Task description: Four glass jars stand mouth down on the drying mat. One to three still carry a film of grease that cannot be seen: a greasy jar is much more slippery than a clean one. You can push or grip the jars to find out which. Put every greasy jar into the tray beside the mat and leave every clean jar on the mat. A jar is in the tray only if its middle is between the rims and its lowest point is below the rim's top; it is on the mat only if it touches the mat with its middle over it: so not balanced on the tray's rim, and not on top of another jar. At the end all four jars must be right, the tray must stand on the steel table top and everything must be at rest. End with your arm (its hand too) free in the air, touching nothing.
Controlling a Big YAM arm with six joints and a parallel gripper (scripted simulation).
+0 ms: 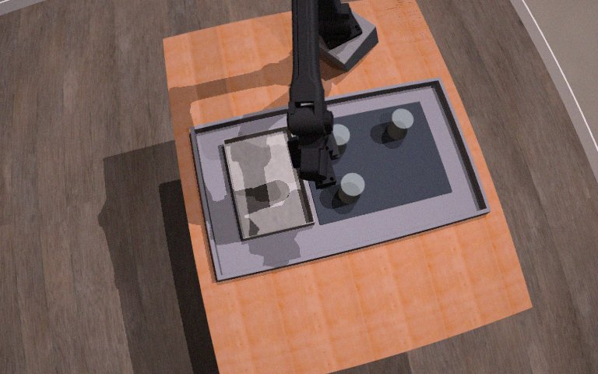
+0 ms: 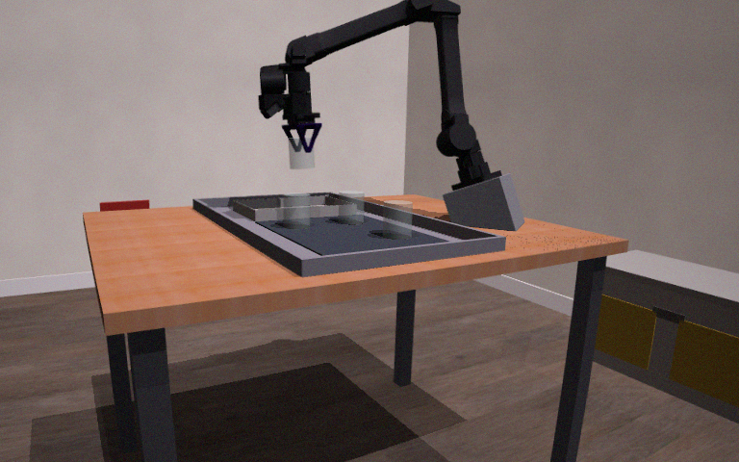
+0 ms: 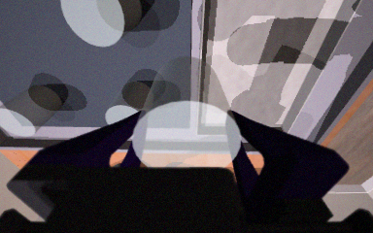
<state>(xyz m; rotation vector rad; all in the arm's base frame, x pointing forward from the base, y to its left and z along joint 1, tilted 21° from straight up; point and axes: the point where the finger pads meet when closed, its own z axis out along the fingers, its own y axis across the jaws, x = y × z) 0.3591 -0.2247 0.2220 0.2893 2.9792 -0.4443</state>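
Right now the pale tray is 50 mm behind my hand, 110 mm to the right of it and 180 mm below it. Round my hand: dark drying mat (20 mm ahead, 200 mm to the left, 180 mm below); then rimmed steel top (10 mm ahead, 90 mm to the left, 190 mm below).
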